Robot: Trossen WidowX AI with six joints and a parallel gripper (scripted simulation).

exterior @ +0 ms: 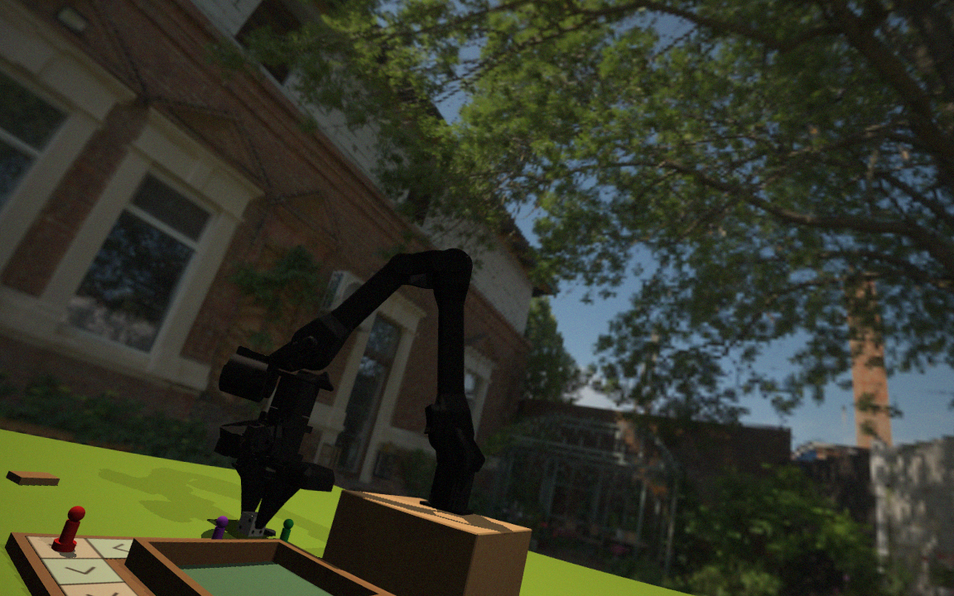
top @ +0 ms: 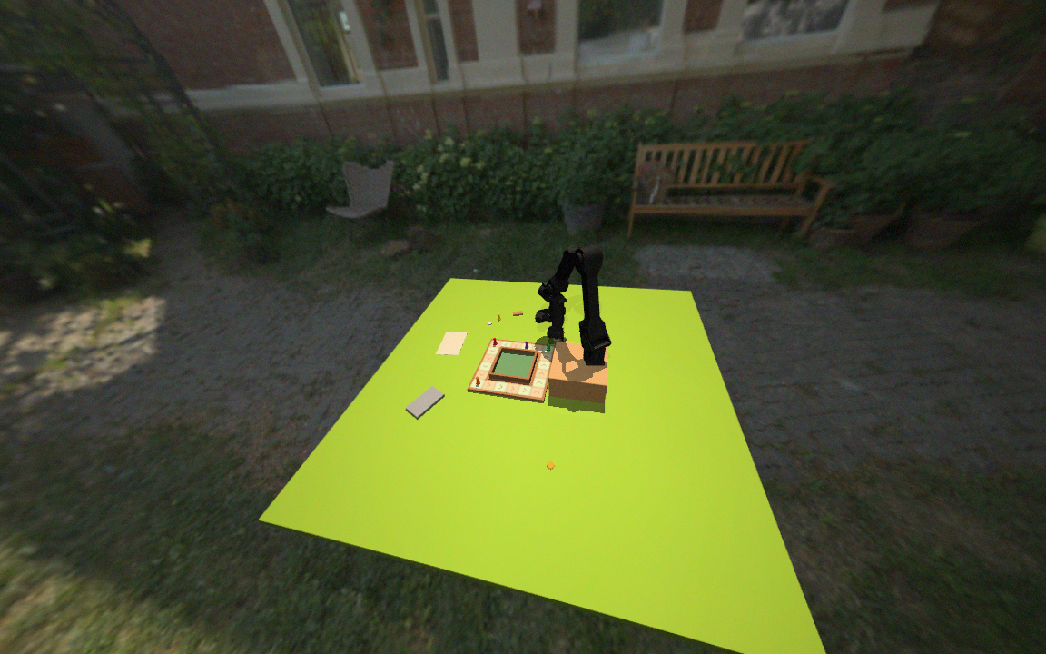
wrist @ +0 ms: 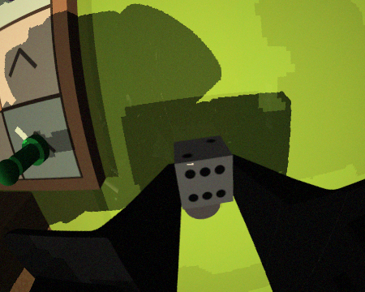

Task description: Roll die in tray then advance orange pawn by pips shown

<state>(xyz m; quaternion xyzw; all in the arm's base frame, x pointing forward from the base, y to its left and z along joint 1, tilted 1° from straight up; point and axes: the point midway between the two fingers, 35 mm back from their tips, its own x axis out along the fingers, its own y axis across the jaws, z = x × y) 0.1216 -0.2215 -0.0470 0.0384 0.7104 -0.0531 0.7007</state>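
Right now my gripper tip is 30 cm short of the orange pawn, 26 cm to the right of it and 2 cm below it. From my gripper tip the other things lie so: grey die: right at my gripper tip; purple pawn: 13 cm ahead, 6 cm to the left, 2 cm above; green pawn: 4 cm ahead, 8 cm to the left, 2 cm above.
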